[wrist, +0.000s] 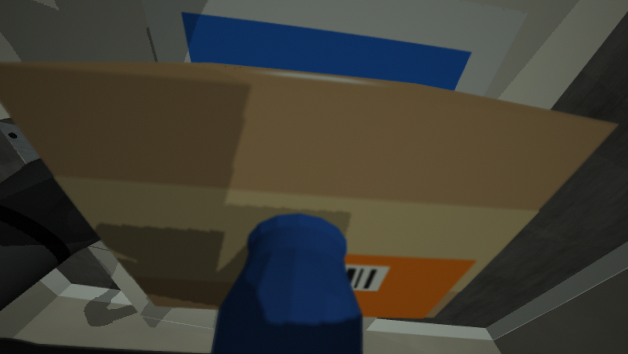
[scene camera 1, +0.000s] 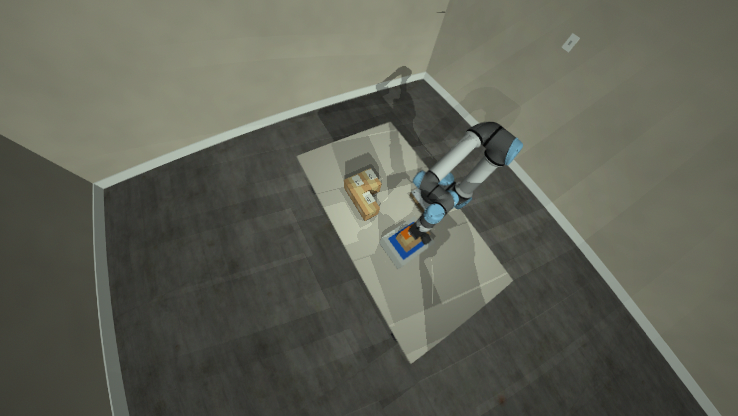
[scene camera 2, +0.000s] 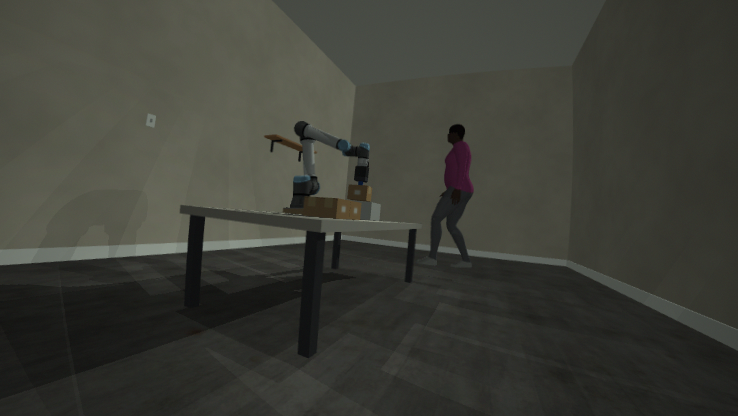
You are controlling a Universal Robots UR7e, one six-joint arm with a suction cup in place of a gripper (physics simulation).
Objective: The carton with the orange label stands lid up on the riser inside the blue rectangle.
On the table rests a riser with blue rectangle (scene camera 1: 391,246). Also in view: the suction cup (wrist: 294,285).
The riser with blue rectangle is seen too in the wrist view (wrist: 462,53).
